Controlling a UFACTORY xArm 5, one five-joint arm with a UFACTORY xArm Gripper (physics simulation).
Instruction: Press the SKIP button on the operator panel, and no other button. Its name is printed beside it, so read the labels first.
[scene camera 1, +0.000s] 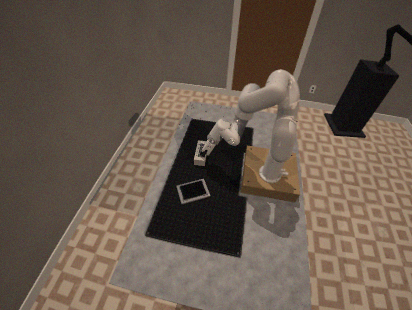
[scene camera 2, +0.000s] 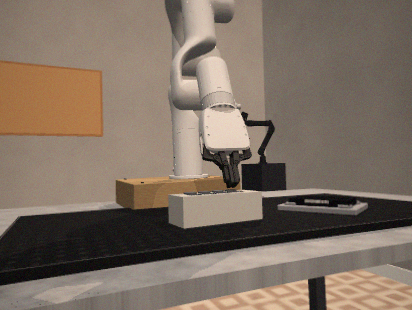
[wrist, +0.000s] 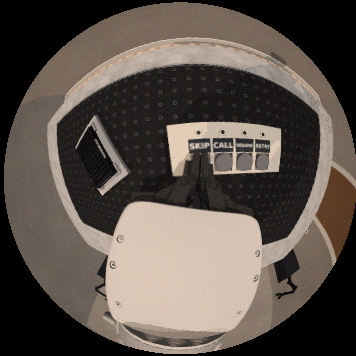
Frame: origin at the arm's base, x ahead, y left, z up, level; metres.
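Seen in the pictures: gripper, fingertip midpoint: (scene camera 1: 202, 154) (scene camera 2: 233, 185) (wrist: 198, 160); arm's base at its link origin: (scene camera 1: 270, 174) (scene camera 2: 188, 177).
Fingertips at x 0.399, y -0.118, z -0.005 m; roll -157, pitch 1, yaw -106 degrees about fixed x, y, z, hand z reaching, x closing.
Offsets run from my fingertips to a thing's top centre. Level surfaces: height alone.
The operator panel {0.009 m ahead, 0.048 m right, 0.008 m down} (scene camera 1: 200, 161) (scene camera 2: 215, 211) (wrist: 176, 137) is a cream box on the black mat. In the wrist view its dark labels read, from left to right, SKIP {0.016 m ahead, 0.003 m right, 0.010 m down} (wrist: 199, 146), CALL {0.014 m ahead, 0.033 m right, 0.010 m down} (wrist: 223, 145), RESUME {0.012 m ahead, 0.063 m right, 0.010 m down} (wrist: 244, 145) and RETRY {0.011 m ahead, 0.093 m right, 0.010 m down} (wrist: 262, 146). Round grey buttons show below CALL {0.008 m back, 0.032 m right, 0.008 m down} (wrist: 223, 162), RESUME {0.010 m back, 0.062 m right, 0.008 m down} (wrist: 244, 162) and RETRY {0.012 m back, 0.092 m right, 0.008 m down} (wrist: 262, 162). My gripper (scene camera 1: 204, 151) (scene camera 2: 231, 185) (wrist: 198, 160) is shut and empty, fingers pointing down. Its tips are just below the SKIP label in the wrist view and hide the button there. They are very close over the panel's top; contact cannot be told.
A flat light-framed tray {0.032 m ahead, 0.225 m left, 0.046 m down} (scene camera 1: 195, 198) (scene camera 2: 320, 210) (wrist: 111, 147) with a dark inside lies on the black mat {0.063 m down} (scene camera 1: 200, 225) (wrist: 150, 100), left of the panel in the wrist view. The arm stands on a wooden block (scene camera 1: 270, 192) (scene camera 2: 150, 193). A black pedestal (scene camera 1: 364, 95) (scene camera 2: 265, 176) stands farther off.
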